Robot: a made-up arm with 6 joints.
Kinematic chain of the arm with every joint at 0, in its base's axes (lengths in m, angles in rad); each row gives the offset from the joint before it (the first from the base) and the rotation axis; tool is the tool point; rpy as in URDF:
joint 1: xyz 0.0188 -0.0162 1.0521 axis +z
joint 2: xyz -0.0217 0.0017 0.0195 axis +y
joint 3: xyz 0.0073 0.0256 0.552 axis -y
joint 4: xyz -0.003 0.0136 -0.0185 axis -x
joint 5: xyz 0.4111 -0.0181 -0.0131 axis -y
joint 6: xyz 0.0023 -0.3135 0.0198 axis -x
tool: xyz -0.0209 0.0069 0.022 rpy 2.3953 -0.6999 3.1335
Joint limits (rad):
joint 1: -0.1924..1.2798
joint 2: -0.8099..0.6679
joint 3: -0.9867..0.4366
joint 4: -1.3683..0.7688
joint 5: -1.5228..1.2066
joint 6: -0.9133..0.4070
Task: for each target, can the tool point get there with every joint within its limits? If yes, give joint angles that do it. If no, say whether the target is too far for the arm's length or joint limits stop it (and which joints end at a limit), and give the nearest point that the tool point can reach.
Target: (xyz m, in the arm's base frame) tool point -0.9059 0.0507 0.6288
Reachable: no: joint limits stop it (at a limit: joint 1, joint 2, joint 3, joint 6) | nearest point -0.1024 -0.0104 1.0403 | short by 0.905 m
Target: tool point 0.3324 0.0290 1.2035
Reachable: yes | joints 1.0100 0.1436 -0.6340 -0.6512 -0.0146 -0.3300
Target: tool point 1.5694 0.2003 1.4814
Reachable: no: too far | nearest point 0.8610 0.1014 1.4925 | short by 0.715 m
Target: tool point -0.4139 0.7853 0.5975
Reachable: no: joint limits stop it (at a limit: joint 1, joint 2, joint 4, joint 5) | nearest point 0.1997 0.4669 0.9640 | short by 0.782 m
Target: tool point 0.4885 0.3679 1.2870
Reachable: yes | joints 1.1665 0.4540 -0.2133 -0.1159 -0.6169 0.2096
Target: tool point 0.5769 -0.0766 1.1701
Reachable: yes | joints 0.1868 0.5301 0.2586 -0.9196 0.8795 -0.5482
